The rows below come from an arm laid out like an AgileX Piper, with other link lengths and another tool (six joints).
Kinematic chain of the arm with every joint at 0, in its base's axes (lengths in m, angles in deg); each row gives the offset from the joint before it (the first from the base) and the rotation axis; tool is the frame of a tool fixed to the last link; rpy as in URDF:
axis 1: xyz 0 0 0.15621 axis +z
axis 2: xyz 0 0 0 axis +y
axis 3: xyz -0.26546 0 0.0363 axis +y
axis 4: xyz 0.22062 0 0.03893 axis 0.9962 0 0.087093
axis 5: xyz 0 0 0 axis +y
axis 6: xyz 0.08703 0 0.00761 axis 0.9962 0 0.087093
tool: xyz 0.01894 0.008 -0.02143 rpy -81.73 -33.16 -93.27
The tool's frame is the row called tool.
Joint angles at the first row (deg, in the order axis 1, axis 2, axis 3, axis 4, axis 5, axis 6):
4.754, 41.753, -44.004, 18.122, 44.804, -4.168
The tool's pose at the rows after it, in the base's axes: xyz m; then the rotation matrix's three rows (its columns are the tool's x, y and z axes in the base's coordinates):
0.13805, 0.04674, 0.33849; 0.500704, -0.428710, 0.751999; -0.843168, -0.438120, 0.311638; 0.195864, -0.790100, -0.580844
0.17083, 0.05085, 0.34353; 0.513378, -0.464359, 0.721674; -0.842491, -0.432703, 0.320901; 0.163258, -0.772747, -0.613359
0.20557, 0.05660, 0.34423; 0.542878, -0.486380, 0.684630; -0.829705, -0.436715, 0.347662; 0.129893, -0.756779, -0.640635
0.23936, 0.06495, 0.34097; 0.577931, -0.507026, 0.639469; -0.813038, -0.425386, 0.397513; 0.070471, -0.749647, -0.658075
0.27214, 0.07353, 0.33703; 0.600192, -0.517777, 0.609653; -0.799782, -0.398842, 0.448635; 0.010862, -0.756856, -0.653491
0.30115, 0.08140, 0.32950; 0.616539, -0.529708, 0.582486; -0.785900, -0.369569, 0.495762; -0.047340, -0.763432, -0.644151
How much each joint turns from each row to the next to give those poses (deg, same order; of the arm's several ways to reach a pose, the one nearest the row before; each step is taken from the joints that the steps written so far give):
-0.001, 8.167, -4.849, 1.170, -0.227, -1.506
-0.002, 8.600, -5.657, 1.102, -0.137, -0.436
0.004, 8.805, -5.980, 2.493, 0.261, -2.271
-0.001, 8.568, -5.984, 4.371, 0.944, -2.861
-0.001, 7.854, -6.073, 4.706, 0.535, -2.437
0.001, 7.028, -5.337, 4.471, 0.536, -2.155

